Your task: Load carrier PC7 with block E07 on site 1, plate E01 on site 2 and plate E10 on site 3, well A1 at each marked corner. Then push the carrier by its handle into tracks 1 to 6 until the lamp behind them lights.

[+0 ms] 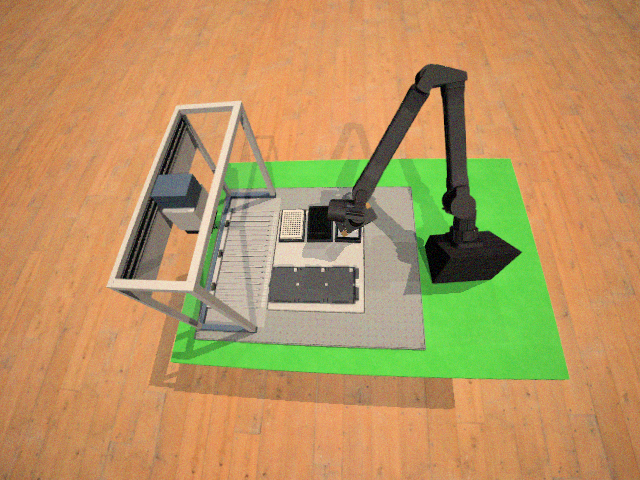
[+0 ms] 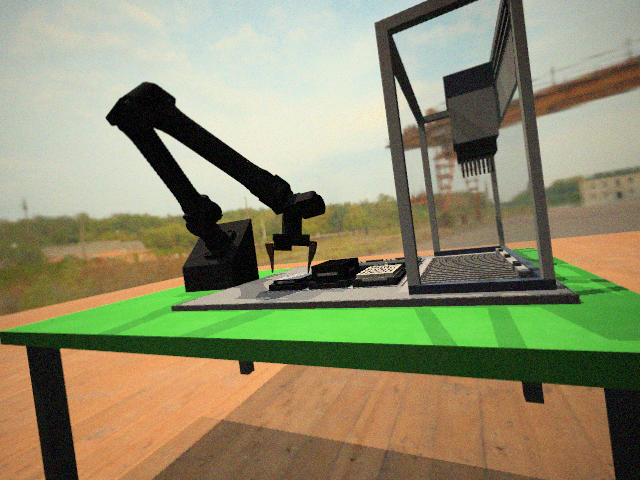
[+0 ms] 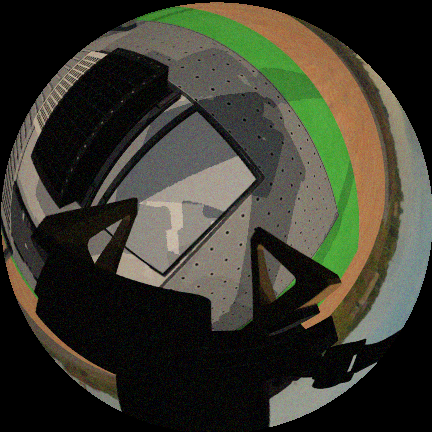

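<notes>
My gripper is open and empty, above the low plate with a smooth pale top. Beside that plate stands a taller black block. Beyond the block is a white plate with many wells. All three sit in a row on dark holders; their labels are not readable. The long dark carrier lies parallel to the row, empty, its handle end away from the tracks. No lit lamp shows.
A tall gantry frame stands over the tracks. A box-shaped head with thin tips hangs in it. The grey perforated deck lies on the green table.
</notes>
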